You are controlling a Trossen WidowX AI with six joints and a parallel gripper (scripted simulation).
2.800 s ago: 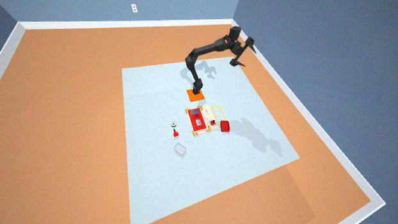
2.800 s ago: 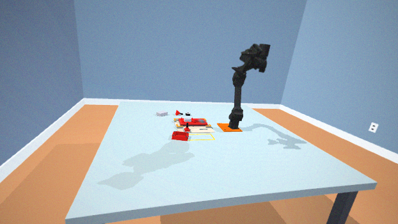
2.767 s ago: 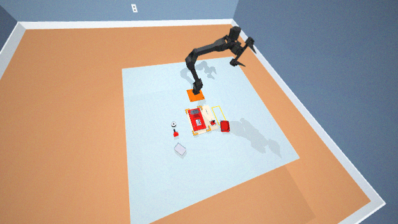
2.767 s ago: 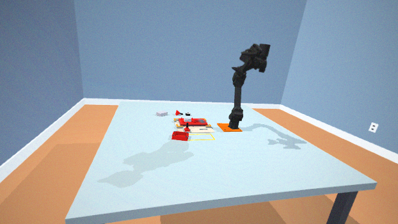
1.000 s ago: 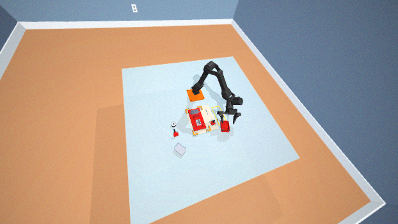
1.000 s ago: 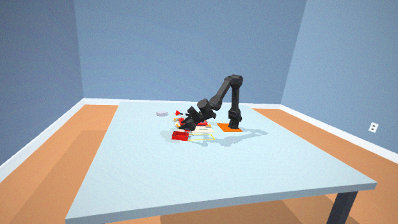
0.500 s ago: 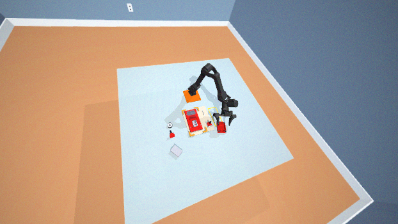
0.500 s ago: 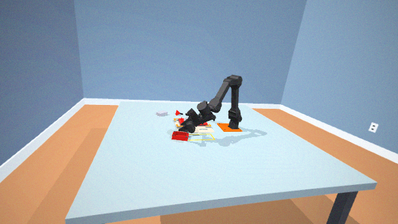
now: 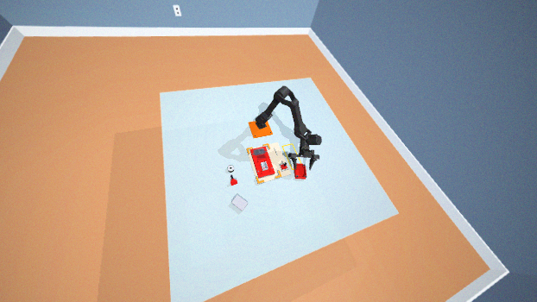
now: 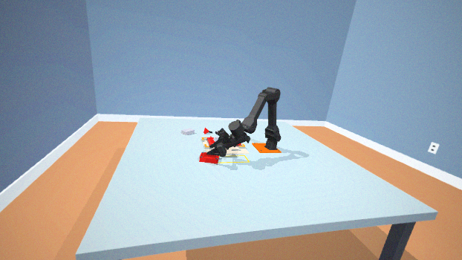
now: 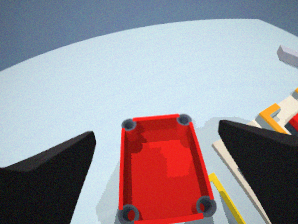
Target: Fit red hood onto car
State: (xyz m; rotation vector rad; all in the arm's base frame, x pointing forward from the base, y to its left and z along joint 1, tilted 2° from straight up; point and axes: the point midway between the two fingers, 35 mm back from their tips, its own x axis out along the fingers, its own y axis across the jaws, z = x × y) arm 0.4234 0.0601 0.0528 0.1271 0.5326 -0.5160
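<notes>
My gripper tip is 1 cm past the red hood and 5 cm above it. The rest, counted from my gripper tip: grey engine block 14 cm behind, 19 cm to the right, 3 cm below; then small wheel 23 cm behind, 38 cm to the right, 5 cm below.
</notes>
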